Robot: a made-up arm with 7 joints.
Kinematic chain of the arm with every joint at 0, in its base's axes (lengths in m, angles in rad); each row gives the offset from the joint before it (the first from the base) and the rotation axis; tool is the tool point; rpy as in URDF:
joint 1: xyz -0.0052 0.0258 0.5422 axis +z
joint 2: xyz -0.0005 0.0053 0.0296 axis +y
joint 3: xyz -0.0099 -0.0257 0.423 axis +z
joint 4: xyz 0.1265 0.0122 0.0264 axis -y
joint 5: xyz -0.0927 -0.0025 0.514 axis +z
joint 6: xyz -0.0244 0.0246 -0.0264 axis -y
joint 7: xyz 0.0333 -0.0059 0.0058 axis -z
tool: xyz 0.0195 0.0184 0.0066 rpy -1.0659 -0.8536 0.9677
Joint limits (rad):
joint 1: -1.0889..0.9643
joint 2: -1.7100..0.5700
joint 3: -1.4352..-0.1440
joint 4: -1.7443..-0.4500
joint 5: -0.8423..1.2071
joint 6: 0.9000..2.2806
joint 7: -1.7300..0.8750
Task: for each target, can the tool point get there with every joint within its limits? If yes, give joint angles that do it. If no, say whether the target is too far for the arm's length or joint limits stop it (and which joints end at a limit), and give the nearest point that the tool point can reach.
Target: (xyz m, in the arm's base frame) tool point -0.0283 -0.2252 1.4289
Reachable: yes | joints -0.4553 -0.6135 -0.4718 -1.3793 -0.5736 1.7582 -0.9535
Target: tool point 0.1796 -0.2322 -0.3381
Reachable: no: joint limits stop it (at a limit: joint 2, joint 3, joint 4, joint 5, joint 6) | nearest point 0.4491 -0.6084 0.5743 | short by 1.023 m
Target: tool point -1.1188 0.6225 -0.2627
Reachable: no: too far | nearest point -0.8878 0.4987 0.4056 | short by 0.718 m
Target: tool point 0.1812 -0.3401 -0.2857
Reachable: no: joint limits stop it (at a limit: joint 1, joint 2, joint 3, joint 4, joint 5, joint 6, joint 7) | nearest point 0.2811 -0.7686 0.5314 | short by 0.928 m
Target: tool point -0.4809 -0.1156 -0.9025
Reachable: no: too far | nearest point -0.9649 -0.2595 0.4056 | short by 1.402 m
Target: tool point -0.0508 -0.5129 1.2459
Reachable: yes | joints -0.5141 -0.3054 -0.8551 -1.6094 0.7594 1.4804 -1.5227
